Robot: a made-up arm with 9 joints. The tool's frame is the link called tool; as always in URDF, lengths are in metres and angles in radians. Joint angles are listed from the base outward. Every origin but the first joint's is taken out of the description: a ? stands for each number. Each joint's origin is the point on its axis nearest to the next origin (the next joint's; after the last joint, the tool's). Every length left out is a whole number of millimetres.
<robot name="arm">
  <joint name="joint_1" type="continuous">
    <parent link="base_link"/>
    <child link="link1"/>
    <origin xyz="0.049 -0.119 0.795" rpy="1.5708 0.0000 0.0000"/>
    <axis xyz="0 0 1"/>
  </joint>
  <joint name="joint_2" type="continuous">
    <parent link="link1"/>
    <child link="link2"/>
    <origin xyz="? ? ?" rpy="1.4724 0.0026 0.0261"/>
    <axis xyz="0 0 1"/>
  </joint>
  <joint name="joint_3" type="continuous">
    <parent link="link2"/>
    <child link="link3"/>
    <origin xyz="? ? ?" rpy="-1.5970 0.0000 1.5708"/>
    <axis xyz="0 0 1"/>
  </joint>
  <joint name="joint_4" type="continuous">
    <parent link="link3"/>
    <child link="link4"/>
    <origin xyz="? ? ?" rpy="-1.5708 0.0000 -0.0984"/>
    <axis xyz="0 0 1"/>
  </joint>
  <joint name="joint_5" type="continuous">
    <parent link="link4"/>
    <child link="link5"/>
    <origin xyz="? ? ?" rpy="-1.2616 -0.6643 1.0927"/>
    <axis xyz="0 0 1"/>
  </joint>
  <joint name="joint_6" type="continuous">
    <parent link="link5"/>
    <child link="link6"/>
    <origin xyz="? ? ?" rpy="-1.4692 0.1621 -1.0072"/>
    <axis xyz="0 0 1"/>
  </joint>
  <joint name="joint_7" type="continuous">
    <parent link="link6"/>
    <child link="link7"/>
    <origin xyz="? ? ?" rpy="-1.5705 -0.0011 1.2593"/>
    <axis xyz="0 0 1"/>
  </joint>
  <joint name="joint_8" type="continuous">
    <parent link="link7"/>
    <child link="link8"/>
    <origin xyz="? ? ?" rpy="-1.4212 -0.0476 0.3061"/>
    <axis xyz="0 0 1"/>
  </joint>
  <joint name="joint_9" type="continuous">
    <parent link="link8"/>
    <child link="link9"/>
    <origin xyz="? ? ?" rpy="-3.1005 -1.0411 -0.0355"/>
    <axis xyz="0 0 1"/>
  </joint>
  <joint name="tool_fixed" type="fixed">
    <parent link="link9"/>
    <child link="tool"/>
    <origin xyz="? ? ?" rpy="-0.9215 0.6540 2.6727"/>
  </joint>
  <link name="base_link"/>
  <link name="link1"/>
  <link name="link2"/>
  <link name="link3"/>
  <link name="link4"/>
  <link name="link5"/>
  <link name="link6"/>
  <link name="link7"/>
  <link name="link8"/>
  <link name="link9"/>
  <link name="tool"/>
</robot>
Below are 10 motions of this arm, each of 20 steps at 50 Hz.
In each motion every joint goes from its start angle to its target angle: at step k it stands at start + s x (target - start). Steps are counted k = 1, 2, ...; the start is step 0. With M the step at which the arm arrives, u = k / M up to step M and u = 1 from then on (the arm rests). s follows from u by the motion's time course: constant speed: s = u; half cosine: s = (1 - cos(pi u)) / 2; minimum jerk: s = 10 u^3 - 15 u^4 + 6 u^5.
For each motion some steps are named. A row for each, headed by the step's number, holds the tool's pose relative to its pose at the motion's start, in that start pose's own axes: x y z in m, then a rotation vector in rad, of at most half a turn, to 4 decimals.
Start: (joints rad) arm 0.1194 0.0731 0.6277 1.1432 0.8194 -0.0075 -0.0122 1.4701 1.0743
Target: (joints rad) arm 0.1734 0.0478 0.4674 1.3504 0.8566 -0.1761 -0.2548 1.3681 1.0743
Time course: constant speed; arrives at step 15
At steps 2, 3, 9, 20:
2: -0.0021 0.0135 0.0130 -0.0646 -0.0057 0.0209
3: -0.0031 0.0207 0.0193 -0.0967 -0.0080 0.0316
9: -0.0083 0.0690 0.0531 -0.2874 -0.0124 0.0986
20: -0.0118 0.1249 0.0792 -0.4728 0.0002 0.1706

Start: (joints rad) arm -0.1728 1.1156 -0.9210 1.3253 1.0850 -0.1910 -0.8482 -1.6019 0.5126
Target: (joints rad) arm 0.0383 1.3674 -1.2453 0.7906 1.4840 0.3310 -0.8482 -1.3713 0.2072
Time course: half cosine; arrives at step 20
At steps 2, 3, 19, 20:
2: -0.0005 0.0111 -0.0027 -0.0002 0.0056 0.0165
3: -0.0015 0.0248 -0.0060 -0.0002 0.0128 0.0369
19: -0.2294 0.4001 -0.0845 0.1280 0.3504 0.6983
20: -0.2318 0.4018 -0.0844 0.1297 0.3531 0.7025

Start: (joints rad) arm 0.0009 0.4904 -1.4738 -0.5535 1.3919 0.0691 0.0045 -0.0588 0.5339
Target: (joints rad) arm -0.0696 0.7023 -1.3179 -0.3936 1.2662 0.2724 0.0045 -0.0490 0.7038
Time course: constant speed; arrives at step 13
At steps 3, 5, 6, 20:
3: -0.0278 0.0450 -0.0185 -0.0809 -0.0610 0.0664
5: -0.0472 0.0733 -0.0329 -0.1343 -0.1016 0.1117
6: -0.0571 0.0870 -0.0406 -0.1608 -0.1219 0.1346
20: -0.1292 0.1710 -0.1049 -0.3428 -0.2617 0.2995

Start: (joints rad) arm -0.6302 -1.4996 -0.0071 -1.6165 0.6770 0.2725 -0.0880 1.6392 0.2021
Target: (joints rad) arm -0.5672 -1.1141 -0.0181 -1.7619 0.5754 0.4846 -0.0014 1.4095 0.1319
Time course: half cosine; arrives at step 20
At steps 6, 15, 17, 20:
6: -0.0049 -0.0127 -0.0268 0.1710 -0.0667 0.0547
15: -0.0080 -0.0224 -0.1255 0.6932 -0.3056 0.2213
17: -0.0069 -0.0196 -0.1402 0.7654 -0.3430 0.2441
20: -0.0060 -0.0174 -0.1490 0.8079 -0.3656 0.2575

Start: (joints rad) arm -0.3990 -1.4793 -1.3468 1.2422 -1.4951 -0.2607 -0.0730 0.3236 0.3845
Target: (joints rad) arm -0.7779 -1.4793 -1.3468 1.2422 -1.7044 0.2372 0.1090 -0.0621 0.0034
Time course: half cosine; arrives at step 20
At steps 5, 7, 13, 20:
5: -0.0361 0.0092 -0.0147 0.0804 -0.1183 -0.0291
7: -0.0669 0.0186 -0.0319 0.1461 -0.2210 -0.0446
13: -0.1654 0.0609 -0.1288 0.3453 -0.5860 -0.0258
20: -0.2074 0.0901 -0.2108 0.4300 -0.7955 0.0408

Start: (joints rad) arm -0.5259 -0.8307 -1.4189 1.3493 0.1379 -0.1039 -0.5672 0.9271 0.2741
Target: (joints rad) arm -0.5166 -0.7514 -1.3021 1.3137 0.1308 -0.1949 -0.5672 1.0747 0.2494
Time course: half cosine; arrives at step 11
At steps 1, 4, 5, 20:
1: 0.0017 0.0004 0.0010 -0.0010 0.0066 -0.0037
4: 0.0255 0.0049 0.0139 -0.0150 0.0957 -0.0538
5: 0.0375 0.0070 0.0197 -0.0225 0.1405 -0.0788
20: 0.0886 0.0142 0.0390 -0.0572 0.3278 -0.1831

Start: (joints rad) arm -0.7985 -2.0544 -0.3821 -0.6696 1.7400 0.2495 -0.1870 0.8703 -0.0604
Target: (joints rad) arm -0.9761 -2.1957 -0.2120 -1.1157 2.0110 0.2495 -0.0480 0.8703 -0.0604
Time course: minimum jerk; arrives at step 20
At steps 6, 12, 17, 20:
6: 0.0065 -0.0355 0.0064 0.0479 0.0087 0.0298
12: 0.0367 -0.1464 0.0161 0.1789 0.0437 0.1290
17: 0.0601 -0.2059 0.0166 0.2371 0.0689 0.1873
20: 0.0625 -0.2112 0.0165 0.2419 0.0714 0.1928

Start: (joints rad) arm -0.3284 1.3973 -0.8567 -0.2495 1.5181 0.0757 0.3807 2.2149 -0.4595
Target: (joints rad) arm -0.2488 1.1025 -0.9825 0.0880 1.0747 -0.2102 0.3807 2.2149 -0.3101
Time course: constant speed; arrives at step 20
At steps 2, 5, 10, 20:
2: -0.0265 0.0055 -0.0095 0.0211 -0.0339 -0.0523
5: -0.0647 0.0166 -0.0247 0.0506 -0.0888 -0.1291
10: -0.1228 0.0420 -0.0525 0.0944 -0.1908 -0.2518
20: -0.2096 0.1100 -0.1158 0.1641 -0.4278 -0.4696

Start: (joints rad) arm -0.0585 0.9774 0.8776 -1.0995 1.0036 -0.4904 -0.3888 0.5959 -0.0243
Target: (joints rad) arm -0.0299 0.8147 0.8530 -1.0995 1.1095 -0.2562 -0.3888 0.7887 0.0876
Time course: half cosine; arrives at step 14
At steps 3, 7, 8, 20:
3: -0.0071 -0.0070 -0.0025 -0.0187 -0.0047 0.0245
7: -0.0292 -0.0336 -0.0098 -0.0836 -0.0204 0.1122
8: -0.0345 -0.0416 -0.0114 -0.1016 -0.0244 0.1372
20: -0.0494 -0.0705 -0.0153 -0.1624 -0.0370 0.2241

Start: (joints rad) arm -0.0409 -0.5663 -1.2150 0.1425 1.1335 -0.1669 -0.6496 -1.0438 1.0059
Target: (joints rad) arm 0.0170 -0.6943 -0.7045 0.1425 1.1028 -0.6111 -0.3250 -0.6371 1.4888
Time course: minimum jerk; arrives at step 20
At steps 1, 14, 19, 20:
1: 0.0001 -0.0003 -0.0003 -0.0014 0.0007 -0.0004
14: -0.0570 -0.2604 -0.1997 -0.8346 0.7147 -0.1959
19: -0.0919 -0.3150 -0.2213 -0.9435 0.8982 -0.2103
20: -0.0921 -0.3154 -0.2215 -0.9442 0.8996 -0.2104

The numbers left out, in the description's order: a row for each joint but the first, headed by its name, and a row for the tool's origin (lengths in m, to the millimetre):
joint_2: 0.031 -0.192 0.000
joint_3: 0.161 -0.023 0.000
joint_4: -0.173 -0.060 0.000
joint_5: 0.085 0.047 0.000
joint_6: -0.031 -0.326 0.000
joint_7: 0.270 -0.061 0.000
joint_8: 0.022 -0.125 0.000
joint_9: -0.053 0.034 0.000
tool: -0.006 -0.059 0.000

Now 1 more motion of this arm.
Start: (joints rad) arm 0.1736 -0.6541 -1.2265 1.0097 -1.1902 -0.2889 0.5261 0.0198 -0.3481
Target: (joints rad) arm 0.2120 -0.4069 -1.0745 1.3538 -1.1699 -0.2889 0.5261 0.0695 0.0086
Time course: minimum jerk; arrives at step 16
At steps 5, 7, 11, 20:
5: -0.0026 -0.0273 0.0130 -0.0461 -0.0050 0.0927
7: -0.0014 -0.0572 0.0291 -0.0959 -0.0104 0.1972
11: 0.0144 -0.1151 0.0677 -0.1932 -0.0201 0.4179
20: 0.0258 -0.1359 0.0849 -0.2293 -0.0233 0.5079

